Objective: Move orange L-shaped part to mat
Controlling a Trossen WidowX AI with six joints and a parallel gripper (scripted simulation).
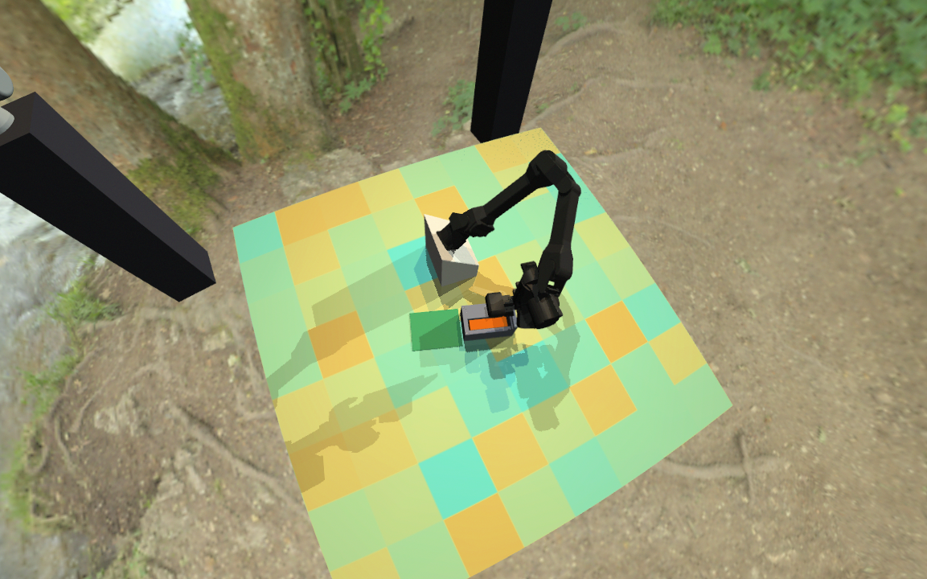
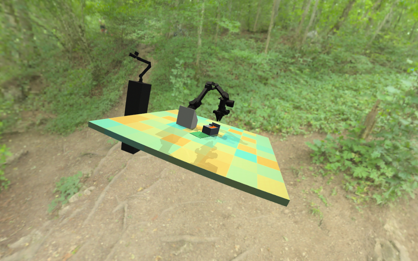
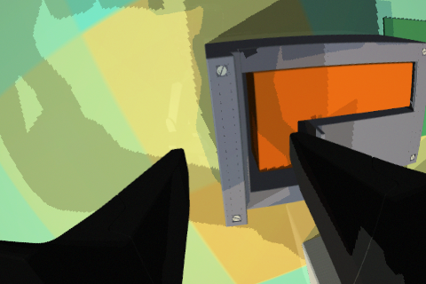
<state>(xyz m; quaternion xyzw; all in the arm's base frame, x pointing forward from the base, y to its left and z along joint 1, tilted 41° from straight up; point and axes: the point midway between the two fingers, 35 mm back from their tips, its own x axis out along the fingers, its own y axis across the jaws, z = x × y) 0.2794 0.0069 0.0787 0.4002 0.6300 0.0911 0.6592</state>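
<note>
Now: gripper tip 70 mm above the orange L-shaped part, 50 mm to the left of it and 40 mm past it. Round my gripper tip: green mat (200 mm to the right, 130 mm below, 100 mm behind).
</note>
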